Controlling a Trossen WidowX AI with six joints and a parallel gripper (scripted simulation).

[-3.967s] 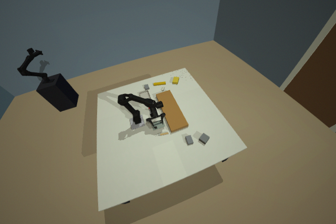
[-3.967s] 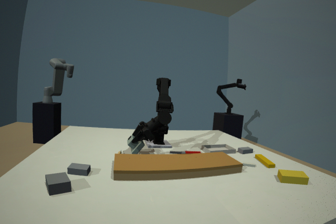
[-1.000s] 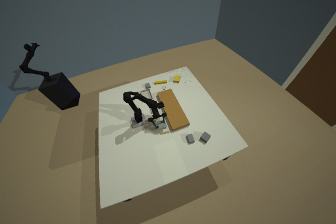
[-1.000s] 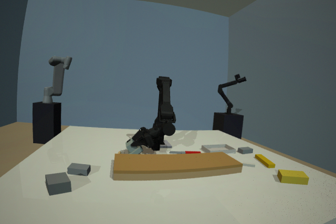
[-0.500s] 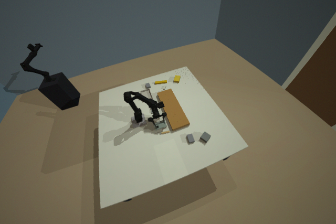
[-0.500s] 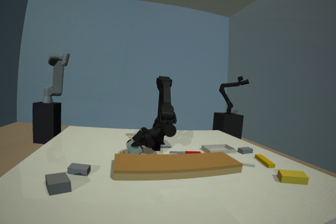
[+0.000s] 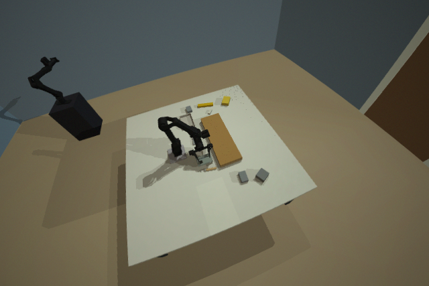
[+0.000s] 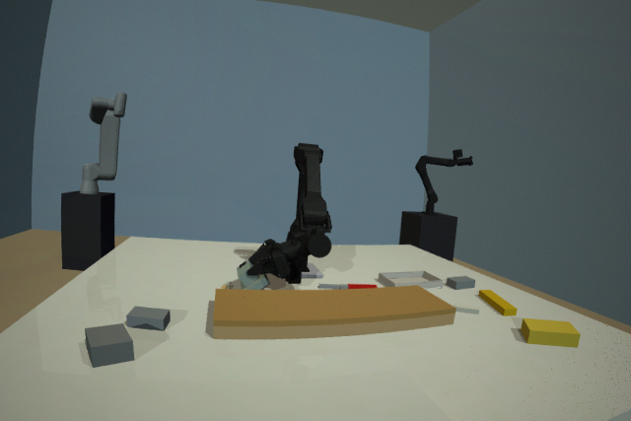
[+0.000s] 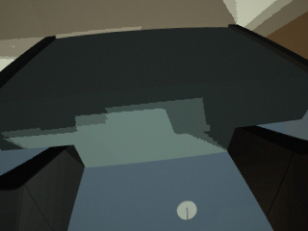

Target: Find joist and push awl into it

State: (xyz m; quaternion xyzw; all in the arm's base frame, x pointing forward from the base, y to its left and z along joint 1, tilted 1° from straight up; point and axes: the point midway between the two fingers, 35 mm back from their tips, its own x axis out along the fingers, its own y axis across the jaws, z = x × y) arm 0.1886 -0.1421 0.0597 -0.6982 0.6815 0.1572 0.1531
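Right now my gripper tip is 20 mm past the stud finder and 10 mm above it. Round my gripper tip: wooden-handled pointed tool: 60 mm to the right, 60 mm below, 10 mm behind; grey tray: 490 mm to the left, 50 mm below, 40 mm behind; red-handled tool: 280 mm to the left, 60 mm below, 30 mm behind.
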